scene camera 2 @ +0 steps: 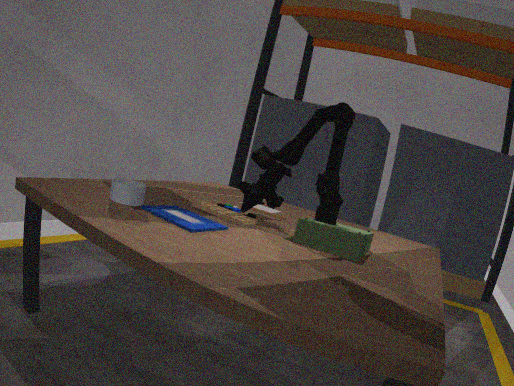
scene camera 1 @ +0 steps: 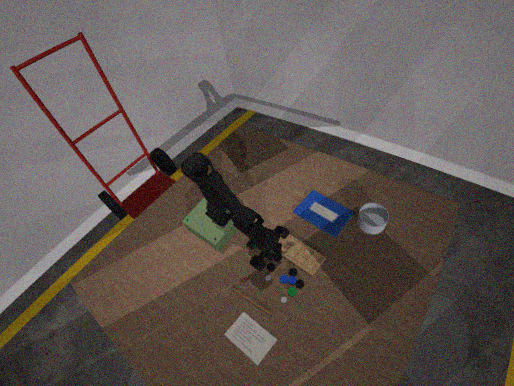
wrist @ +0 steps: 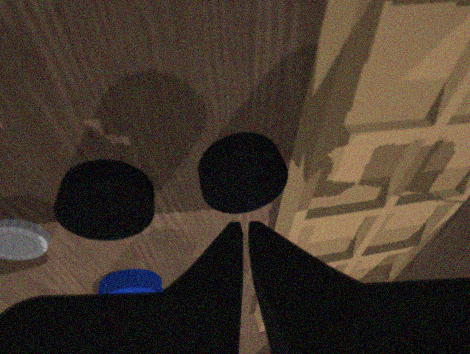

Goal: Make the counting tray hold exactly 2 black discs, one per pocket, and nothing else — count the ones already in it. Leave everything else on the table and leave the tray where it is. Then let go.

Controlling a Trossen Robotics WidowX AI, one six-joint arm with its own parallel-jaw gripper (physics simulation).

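Note:
My gripper point(scene camera 2: 243, 209) point(wrist: 244, 232) is shut with no disc between its fingertips. In the wrist view one black disc point(wrist: 243, 172) lies on the table just beyond the tips, beside the tan pocketed tray point(scene camera 1: 305, 257) point(wrist: 390, 137). A second black disc point(wrist: 105, 200) lies farther left. Two more black discs point(scene camera 1: 293, 272) point(scene camera 1: 299, 283) lie beside the blue discs in scene camera 1. I see no disc in the tray pockets that show in the wrist view; heavy shadow covers some, and the arm hides the tray's near end in scene camera 1.
Two blue discs point(scene camera 1: 284, 279) point(scene camera 1: 292, 280), a green disc point(scene camera 1: 292, 291), a white disc point(scene camera 1: 283, 299) and a grey one point(scene camera 1: 268, 278) point(wrist: 22, 241) lie nearby. A pencil point(scene camera 1: 252, 300), paper point(scene camera 1: 250, 339), blue folder point(scene camera 1: 306, 205) and grey cup point(scene camera 1: 373, 220) point(scene camera 2: 128, 193) lie around.

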